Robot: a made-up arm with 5 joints.
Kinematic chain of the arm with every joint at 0, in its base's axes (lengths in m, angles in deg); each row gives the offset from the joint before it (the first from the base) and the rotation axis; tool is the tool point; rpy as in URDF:
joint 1: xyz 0.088 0 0.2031 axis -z
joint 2: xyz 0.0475 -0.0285 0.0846 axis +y
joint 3: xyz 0.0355 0 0.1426 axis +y
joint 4: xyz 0.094 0 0.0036 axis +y
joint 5: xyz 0.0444 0.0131 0 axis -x
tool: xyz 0 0 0 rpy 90 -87.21 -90
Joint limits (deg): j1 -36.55..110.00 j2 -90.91..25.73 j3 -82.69..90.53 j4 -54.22..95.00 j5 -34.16..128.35
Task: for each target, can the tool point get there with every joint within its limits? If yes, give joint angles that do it. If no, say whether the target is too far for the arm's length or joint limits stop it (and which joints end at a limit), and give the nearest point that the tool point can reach.
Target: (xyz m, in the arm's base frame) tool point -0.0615 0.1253 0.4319
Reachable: yes | joints 44.49 -81.78 -58.64 5.77 86.47
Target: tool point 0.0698 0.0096 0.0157
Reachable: no: joint limits stop it (at a limit: joint 1, joint 2, joint 3) | nearest point 0.0742 0.0070 0.2808 | short by 0.265 m
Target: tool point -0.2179 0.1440 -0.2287
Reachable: no: too far | nearest point -0.1109 0.0936 0.2949 | short by 0.537 m
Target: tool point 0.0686 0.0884 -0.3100
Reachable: no: too far | nearest point 0.1946 0.0599 0.2637 | short by 0.588 m
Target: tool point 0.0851 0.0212 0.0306
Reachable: no: joint limits stop it (at a limit: joint 1, joint 2, joint 3) | nearest point 0.0750 0.0093 0.2808 | short by 0.251 m
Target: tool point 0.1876 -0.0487 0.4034
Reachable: yes | joints 18.05 -41.61 62.69 -42.19 59.51
